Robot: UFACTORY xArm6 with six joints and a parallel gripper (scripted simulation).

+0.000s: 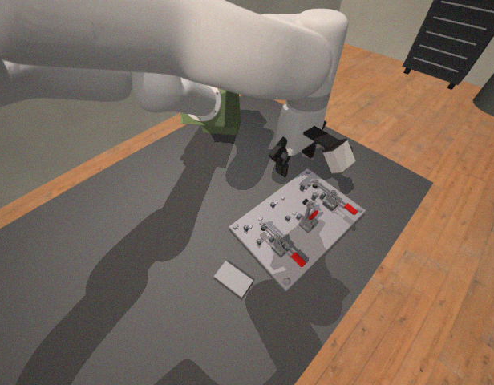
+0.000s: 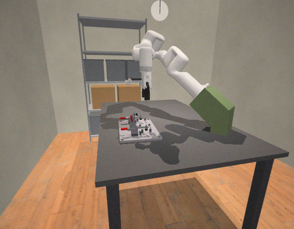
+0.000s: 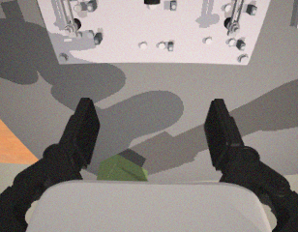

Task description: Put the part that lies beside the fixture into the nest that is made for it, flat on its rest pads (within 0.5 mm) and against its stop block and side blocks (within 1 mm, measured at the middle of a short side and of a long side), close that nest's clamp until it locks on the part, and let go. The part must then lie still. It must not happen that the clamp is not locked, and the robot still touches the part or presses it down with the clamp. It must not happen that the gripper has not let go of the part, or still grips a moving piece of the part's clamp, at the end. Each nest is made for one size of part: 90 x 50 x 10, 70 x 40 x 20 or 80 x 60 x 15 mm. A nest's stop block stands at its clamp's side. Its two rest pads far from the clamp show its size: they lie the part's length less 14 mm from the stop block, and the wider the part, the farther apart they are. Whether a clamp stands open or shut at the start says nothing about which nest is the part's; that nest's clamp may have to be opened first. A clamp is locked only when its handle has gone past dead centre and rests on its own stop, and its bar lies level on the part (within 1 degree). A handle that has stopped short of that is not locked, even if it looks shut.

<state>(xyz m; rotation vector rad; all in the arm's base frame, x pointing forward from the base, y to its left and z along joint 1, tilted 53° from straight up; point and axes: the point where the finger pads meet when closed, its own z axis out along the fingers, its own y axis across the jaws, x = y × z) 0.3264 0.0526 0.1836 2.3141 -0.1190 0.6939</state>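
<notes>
The part lies 20 mm behind my hand, 260 mm to the right of it and 210 mm below it. Also, from my hand: fixture plate 50 mm ahead, 20 mm to the right, 210 mm below.
</notes>
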